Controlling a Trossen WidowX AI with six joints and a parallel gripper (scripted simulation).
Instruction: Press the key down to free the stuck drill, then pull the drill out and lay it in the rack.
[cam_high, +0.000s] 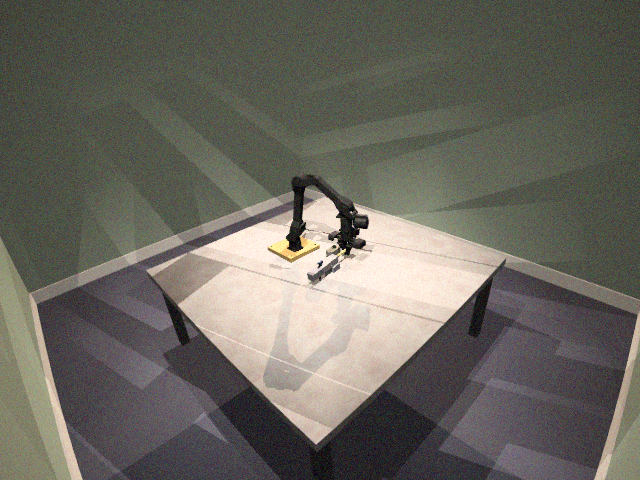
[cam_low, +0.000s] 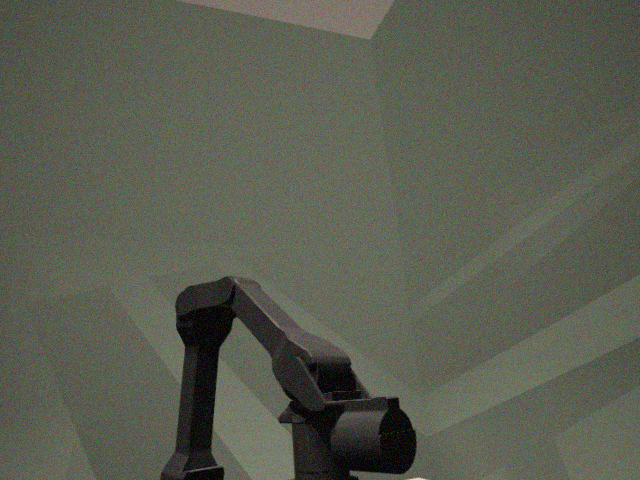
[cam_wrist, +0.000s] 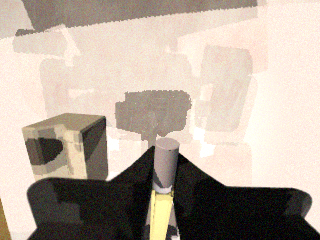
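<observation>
Right now the rack is 7 cm behind my gripper tip and 2 cm to the right of it. Round my gripper tip: grey fixture 2 cm ahead, 18 cm to the right, 2 cm above; then small dark part 3 cm ahead, 20 cm to the right, 3 cm above.
</observation>
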